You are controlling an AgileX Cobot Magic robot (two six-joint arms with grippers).
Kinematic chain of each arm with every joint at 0, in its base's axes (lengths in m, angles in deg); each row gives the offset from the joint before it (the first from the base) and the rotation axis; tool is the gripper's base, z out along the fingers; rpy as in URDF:
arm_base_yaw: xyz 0 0 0.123 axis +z
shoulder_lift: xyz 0 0 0 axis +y
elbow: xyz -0.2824 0 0.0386 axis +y
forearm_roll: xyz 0.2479 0 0.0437 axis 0.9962 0 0.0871
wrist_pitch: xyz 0 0 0 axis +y
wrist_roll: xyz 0.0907 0 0.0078 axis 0.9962 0 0.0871
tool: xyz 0 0 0 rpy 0 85 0
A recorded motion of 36 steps. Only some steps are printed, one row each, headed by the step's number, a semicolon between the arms.
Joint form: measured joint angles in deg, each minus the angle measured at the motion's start. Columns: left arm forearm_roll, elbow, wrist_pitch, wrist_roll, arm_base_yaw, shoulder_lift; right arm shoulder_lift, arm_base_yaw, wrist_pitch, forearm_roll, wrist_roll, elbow.
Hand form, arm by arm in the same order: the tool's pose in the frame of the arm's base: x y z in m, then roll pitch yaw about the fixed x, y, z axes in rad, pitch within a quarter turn. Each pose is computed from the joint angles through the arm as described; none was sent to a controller.
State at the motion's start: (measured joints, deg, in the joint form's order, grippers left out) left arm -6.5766 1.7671 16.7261 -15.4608 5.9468 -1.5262; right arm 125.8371 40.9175 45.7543 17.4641 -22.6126 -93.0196
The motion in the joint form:
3: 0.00 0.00 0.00 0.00 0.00 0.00; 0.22 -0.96 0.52 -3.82 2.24 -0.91
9: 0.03 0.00 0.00 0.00 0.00 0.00; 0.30 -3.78 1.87 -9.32 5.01 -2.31
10: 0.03 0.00 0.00 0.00 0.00 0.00; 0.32 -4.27 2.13 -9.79 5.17 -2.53
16: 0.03 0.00 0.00 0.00 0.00 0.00; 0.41 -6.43 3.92 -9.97 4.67 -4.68
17: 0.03 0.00 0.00 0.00 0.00 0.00; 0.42 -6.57 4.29 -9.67 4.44 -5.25
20: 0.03 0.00 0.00 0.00 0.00 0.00; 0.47 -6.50 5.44 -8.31 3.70 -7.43
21: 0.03 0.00 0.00 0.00 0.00 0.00; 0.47 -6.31 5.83 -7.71 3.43 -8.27
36: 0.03 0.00 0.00 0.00 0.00 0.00; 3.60 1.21 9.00 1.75 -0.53 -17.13
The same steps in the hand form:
3: 0.0538 0.0026 0.1779 -2.0787 1.1347 -1.9679; 0.3406 0.3056 0.1481 3.0320 0.3306 -2.2469
9: 0.0538 0.0026 0.1779 -2.0793 1.1351 -1.9684; 0.3603 0.2848 0.1522 3.1025 0.3095 -2.2729
10: 0.0538 0.0026 0.1779 -2.0793 1.1351 -1.9684; 0.3632 0.2815 0.1529 3.1087 0.3068 -2.2781
16: 0.0538 0.0026 0.1779 -2.0793 1.1351 -1.9684; 0.3766 0.2697 0.1612 3.1139 0.3117 -2.3009
17: 0.0538 0.0026 0.1779 -2.0793 1.1351 -1.9684; 0.3780 0.2698 0.1636 3.1107 0.3163 -2.3018
20: 0.0538 0.0026 0.1779 -2.0793 1.1351 -1.9684; 0.3803 0.2742 0.1731 3.0958 0.3391 -2.2992
21: 0.0538 0.0026 0.1779 -2.0793 1.1351 -1.9684; 0.3803 0.2771 0.1770 3.0890 0.3495 -2.2964
36: 0.0538 0.0026 0.1779 -2.0793 1.1351 -1.9684; 0.3478 0.3476 0.1949 2.9583 0.4396 -2.1875

